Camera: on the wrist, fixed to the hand. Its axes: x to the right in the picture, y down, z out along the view.
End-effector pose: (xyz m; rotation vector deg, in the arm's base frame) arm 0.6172 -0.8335 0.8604 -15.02 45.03 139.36
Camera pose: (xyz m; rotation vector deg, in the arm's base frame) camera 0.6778 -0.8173 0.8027 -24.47 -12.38 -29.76
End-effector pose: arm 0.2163 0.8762 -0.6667 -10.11 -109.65 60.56
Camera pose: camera 0.2789 0.8422 -0.6199 119.93 -18.48 -63.17
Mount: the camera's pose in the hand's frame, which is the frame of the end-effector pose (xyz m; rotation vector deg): -0.0226 -0.0729 -0.0379 2.02 -16.03 -176.61
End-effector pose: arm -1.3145 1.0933 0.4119 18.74 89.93 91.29
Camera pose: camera -1.2999 1.0400 0.3470 -71.45 14.49 -54.73
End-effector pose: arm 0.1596 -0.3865 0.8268 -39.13 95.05 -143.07
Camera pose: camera 0.1784 -0.3169 0.8722 76.82 27.58 4.77
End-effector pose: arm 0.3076 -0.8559 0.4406 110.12 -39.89 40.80
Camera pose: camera 0.3376 -0.7888 0.3975 51.46 113.74 -81.73
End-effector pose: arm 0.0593 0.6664 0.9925 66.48 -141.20 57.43
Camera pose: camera 0.1262 0.6724 1.0450 136.46 57.13 -21.24
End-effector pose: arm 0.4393 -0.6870 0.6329 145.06 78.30 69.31
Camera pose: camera 0.3568 -0.6705 0.6194 -54.95 118.13 -11.44
